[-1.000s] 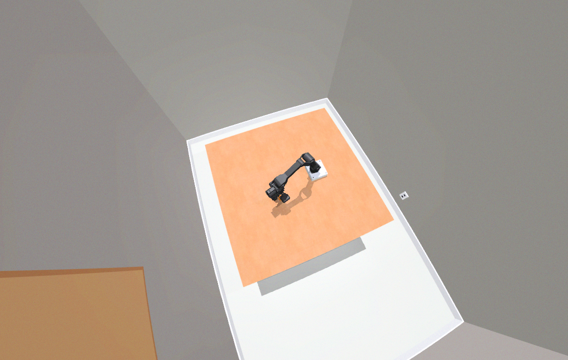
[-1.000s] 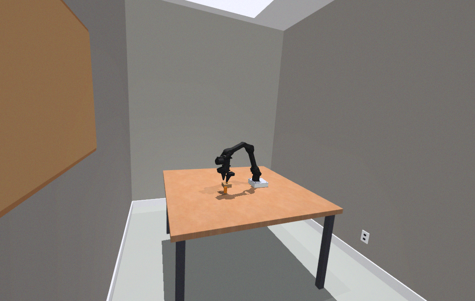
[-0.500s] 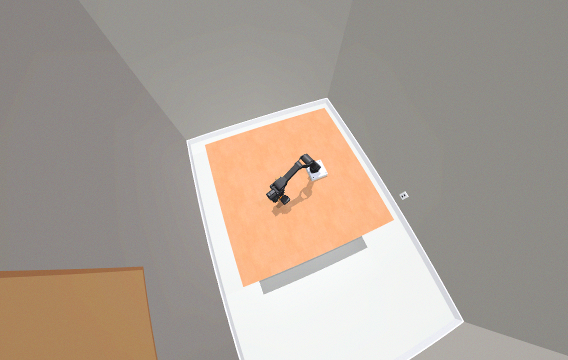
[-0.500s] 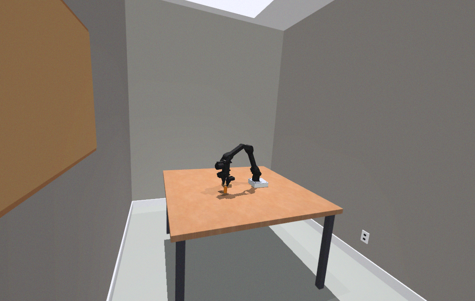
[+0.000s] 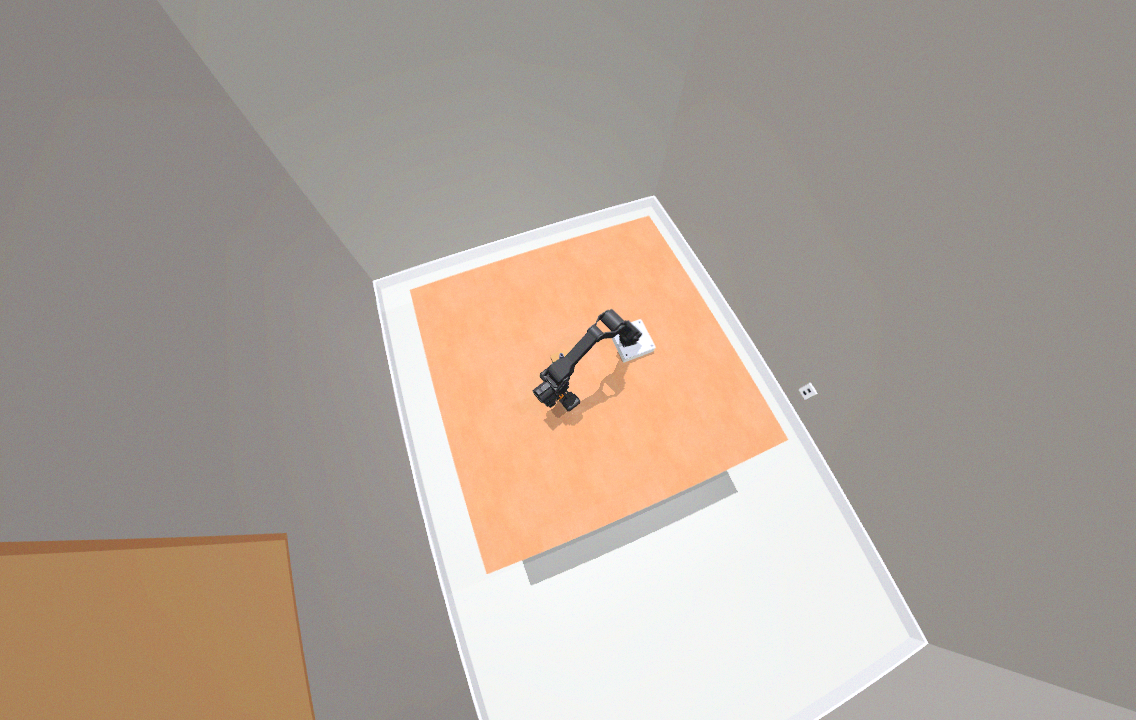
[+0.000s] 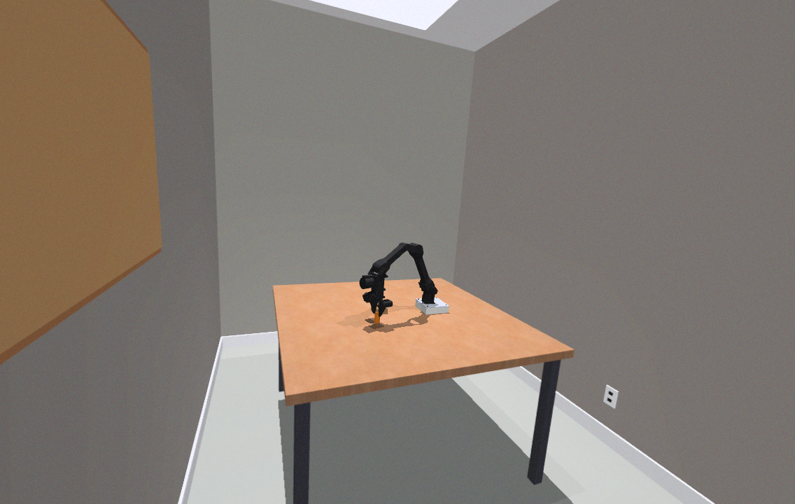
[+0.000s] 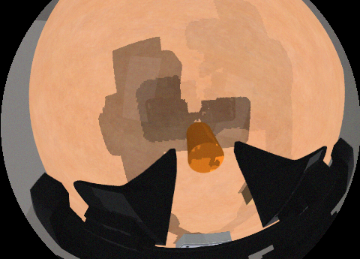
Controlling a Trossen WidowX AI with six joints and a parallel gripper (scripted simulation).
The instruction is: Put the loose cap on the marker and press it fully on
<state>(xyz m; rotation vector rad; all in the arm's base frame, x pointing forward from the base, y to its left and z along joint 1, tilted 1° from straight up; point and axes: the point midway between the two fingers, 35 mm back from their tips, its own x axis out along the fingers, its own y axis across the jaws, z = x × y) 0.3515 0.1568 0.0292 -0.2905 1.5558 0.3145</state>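
The orange cap is 20 mm below my gripper tip.
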